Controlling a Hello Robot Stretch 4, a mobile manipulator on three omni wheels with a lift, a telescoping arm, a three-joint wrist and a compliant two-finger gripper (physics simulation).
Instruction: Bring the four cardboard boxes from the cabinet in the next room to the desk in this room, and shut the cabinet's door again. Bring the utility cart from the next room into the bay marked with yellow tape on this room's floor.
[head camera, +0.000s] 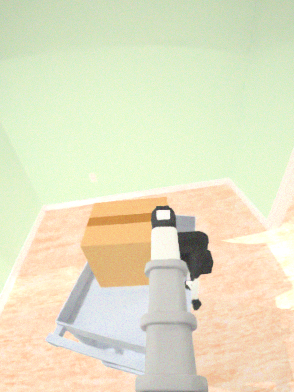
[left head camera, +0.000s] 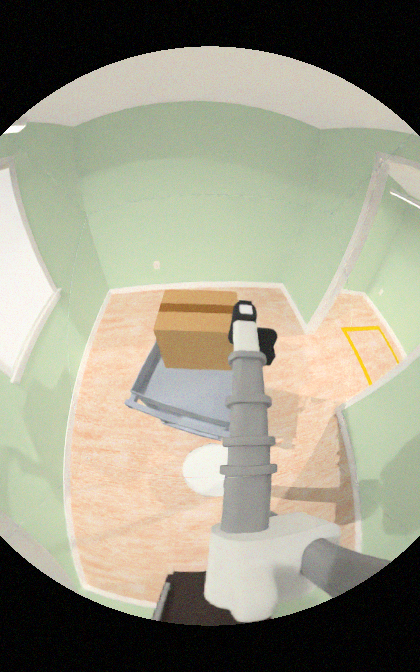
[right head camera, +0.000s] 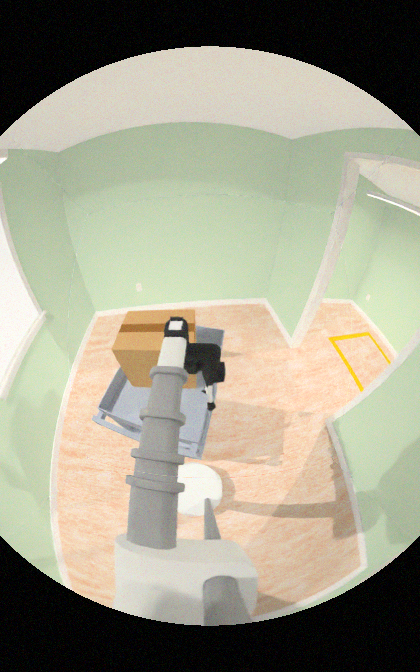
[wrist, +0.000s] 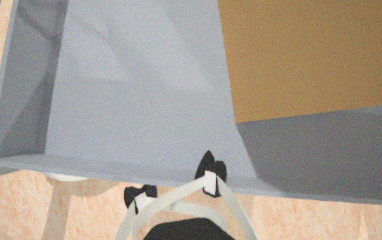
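Note:
The grey-blue utility cart (head camera: 112, 312) (left head camera: 182, 392) (right head camera: 122, 407) (wrist: 130, 100) stands turned at an angle on the wood floor. One brown cardboard box (head camera: 120, 260) (left head camera: 195, 347) (right head camera: 137, 362) (wrist: 300, 55) stands upright on its top tray, toward the far end. My gripper (head camera: 193, 295) (right head camera: 208, 399) (wrist: 175, 179) is shut on the cart's near-right rim, one finger outside it and one inside; the fingertips are hidden behind the arm in the left head view. The yellow tape bay (left head camera: 356, 356) (right head camera: 346, 364) shows through the doorway at the right. The desk cannot be made out.
The doorway's pale frame (left head camera: 345, 255) (right head camera: 330, 250) stands right of the cart, with a green wall corner below the opening. A white round base (left head camera: 204, 470) (right head camera: 202, 490) is close to the cart's near side. A dark brown surface (left head camera: 185, 597) shows at the bottom. Walls stand behind and left.

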